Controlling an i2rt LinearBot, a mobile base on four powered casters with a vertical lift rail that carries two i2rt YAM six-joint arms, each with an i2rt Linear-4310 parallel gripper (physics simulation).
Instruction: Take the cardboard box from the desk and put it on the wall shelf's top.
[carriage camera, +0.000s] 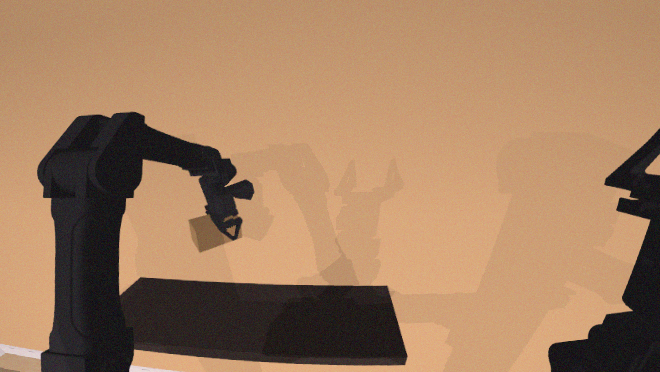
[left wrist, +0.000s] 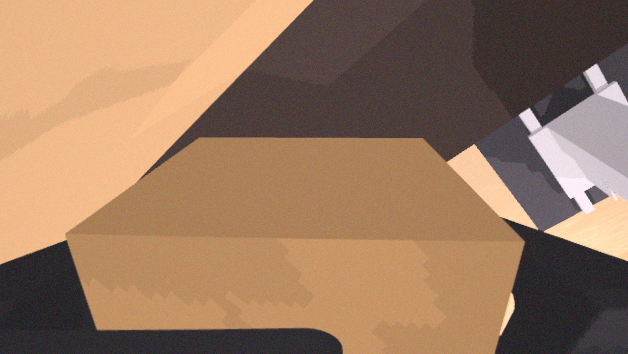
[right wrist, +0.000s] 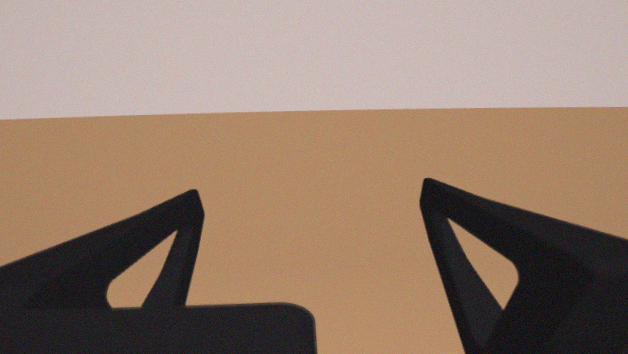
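Note:
The cardboard box is a plain brown block, held tilted in the air. My left gripper is shut on it, with a black finger on either side in the left wrist view. In the carriage camera the box hangs above and behind the left part of the dark wall shelf, with a gap between them. One finger hides part of the box. My right gripper is open and empty, facing the wall and ceiling. Part of it shows at the right edge of the carriage camera. The desk cannot be made out.
The tan wall stands behind the shelf and carries arm shadows. The left arm's column stands before the shelf's left end. The dark mobile base with white parts is at the right of the left wrist view. A white skirting strip runs low.

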